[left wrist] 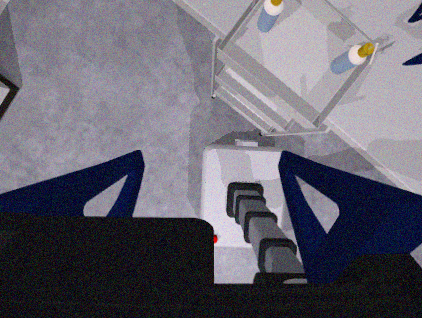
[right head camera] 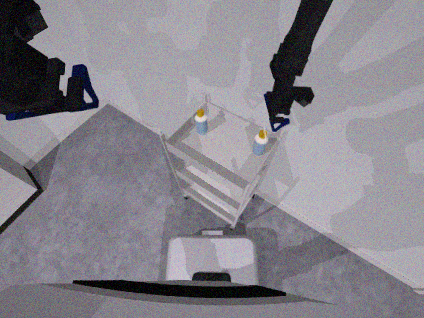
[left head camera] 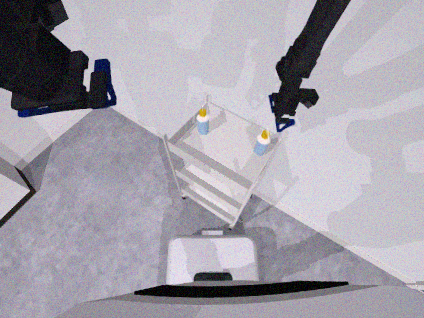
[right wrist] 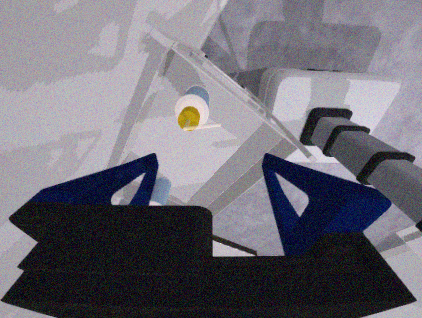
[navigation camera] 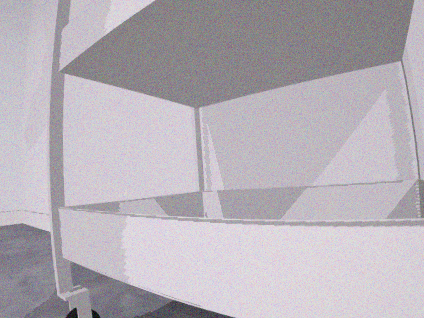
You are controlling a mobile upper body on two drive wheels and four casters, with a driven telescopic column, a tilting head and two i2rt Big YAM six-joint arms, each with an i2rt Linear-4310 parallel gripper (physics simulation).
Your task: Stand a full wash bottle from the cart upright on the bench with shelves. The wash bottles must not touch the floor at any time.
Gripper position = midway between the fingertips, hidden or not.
In view: my left gripper (left head camera: 89, 104), my right gripper (right wrist: 210, 159) and a white three-shelf cart (navigation camera: 343, 243).
My left gripper is seen too in the left wrist view (left wrist: 211, 158) and in the right head camera view (right head camera: 74, 106). The white three-shelf cart also shows in the left wrist view (left wrist: 273, 79), in the right head camera view (right head camera: 222, 174), in the left head camera view (left head camera: 221, 171) and in the right wrist view (right wrist: 212, 167).
